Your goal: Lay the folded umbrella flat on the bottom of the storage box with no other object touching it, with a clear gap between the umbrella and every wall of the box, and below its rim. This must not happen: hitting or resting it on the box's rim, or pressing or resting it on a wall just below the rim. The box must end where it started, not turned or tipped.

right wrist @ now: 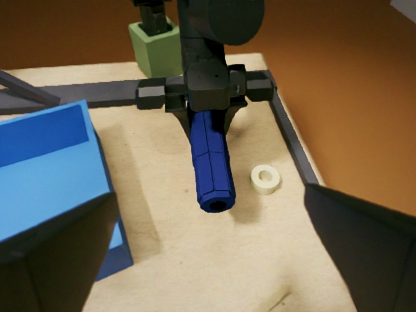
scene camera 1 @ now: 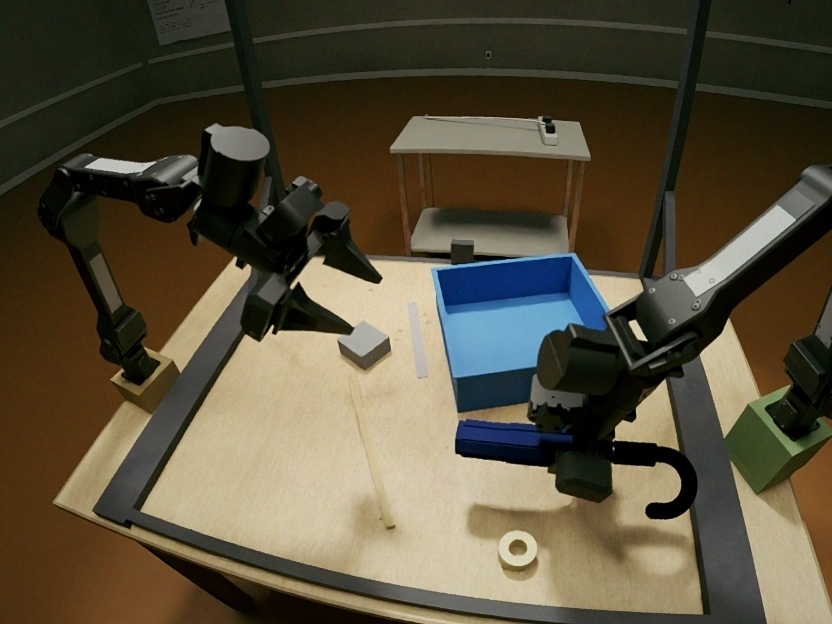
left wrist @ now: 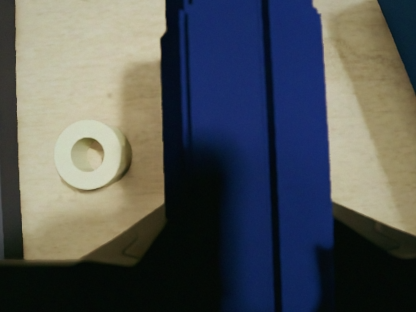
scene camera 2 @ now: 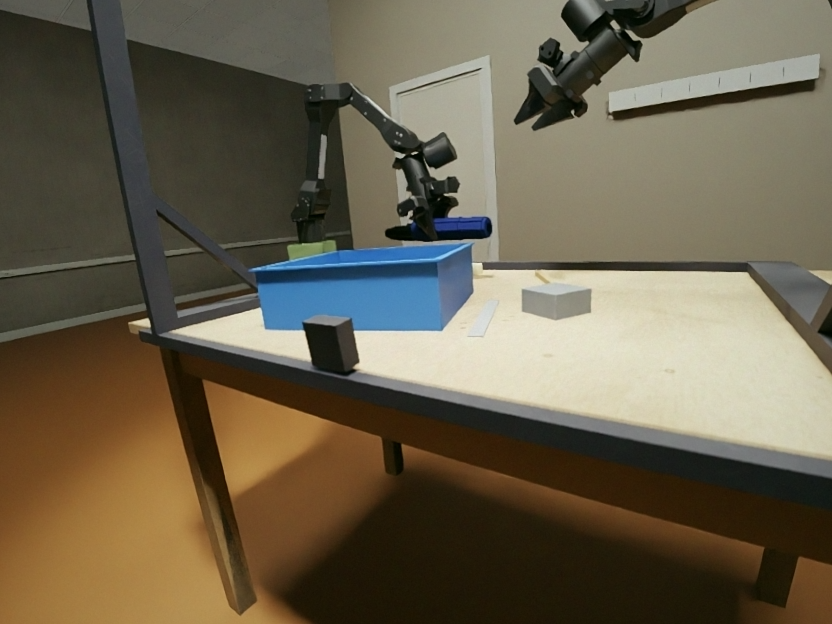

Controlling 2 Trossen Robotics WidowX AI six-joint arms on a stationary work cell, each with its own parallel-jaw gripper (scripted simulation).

Scene:
my left gripper: right wrist; scene camera 1; left wrist 240, 202; scene camera 2 441, 239
my right gripper: right wrist; scene camera 1; scene camera 2 524, 126; not seen in the left wrist view (out of frame)
same spot on my left gripper: (scene camera 1: 559, 449) = (right wrist: 232, 104)
same spot on my right gripper: (right wrist: 60, 257) = (scene camera 1: 352, 258)

